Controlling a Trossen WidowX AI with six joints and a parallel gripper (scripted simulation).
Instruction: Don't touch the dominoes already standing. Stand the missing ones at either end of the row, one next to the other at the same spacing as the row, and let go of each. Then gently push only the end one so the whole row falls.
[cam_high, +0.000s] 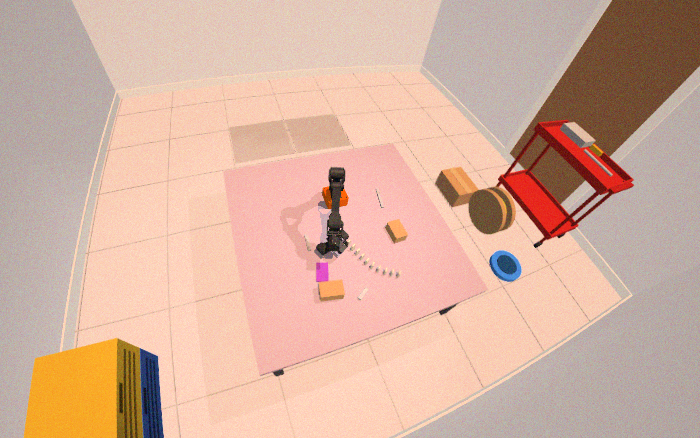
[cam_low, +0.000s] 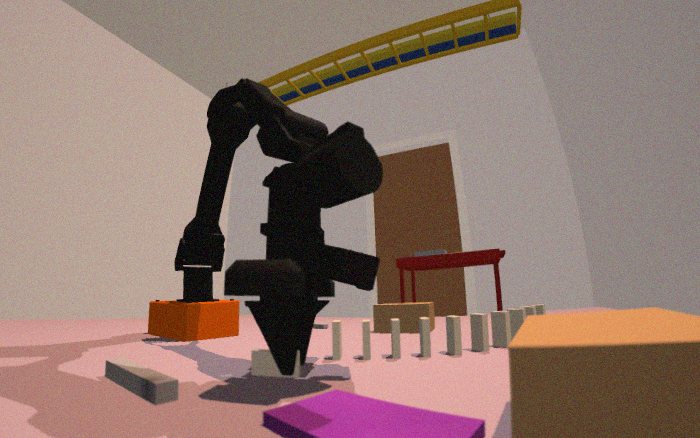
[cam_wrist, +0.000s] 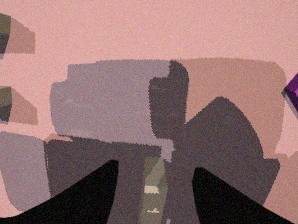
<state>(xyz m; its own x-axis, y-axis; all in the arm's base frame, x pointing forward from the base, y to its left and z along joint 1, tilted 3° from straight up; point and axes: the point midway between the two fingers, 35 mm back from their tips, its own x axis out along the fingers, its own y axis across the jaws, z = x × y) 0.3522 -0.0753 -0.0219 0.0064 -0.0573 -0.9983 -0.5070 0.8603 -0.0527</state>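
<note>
Right now the magenta flat plate is 130 mm ahead of my gripper tip and 70 mm to the right of it.
</note>
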